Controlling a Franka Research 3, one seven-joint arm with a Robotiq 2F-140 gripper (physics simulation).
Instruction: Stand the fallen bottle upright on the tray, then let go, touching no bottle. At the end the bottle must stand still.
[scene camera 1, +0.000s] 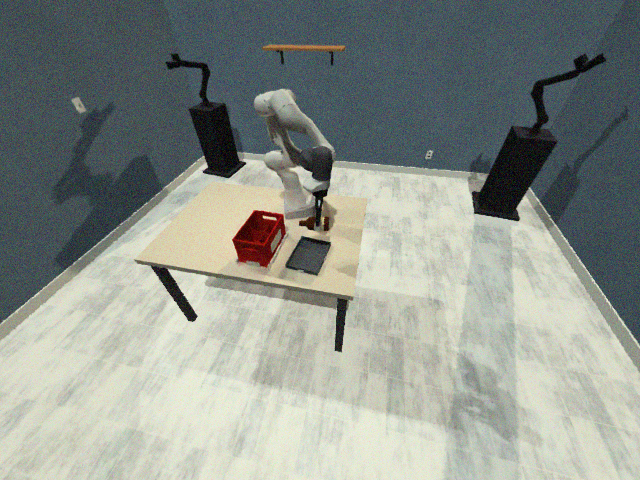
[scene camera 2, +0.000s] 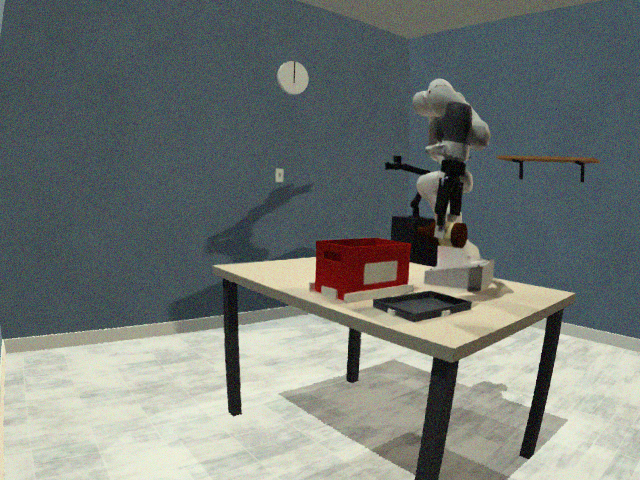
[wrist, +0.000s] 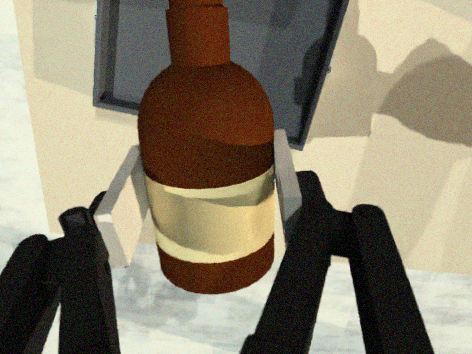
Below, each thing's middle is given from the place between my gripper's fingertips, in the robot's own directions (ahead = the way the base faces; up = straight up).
My gripper is now 10 mm to the left of the brown bottle (scene camera 2: 456, 234) and 10 mm below it.
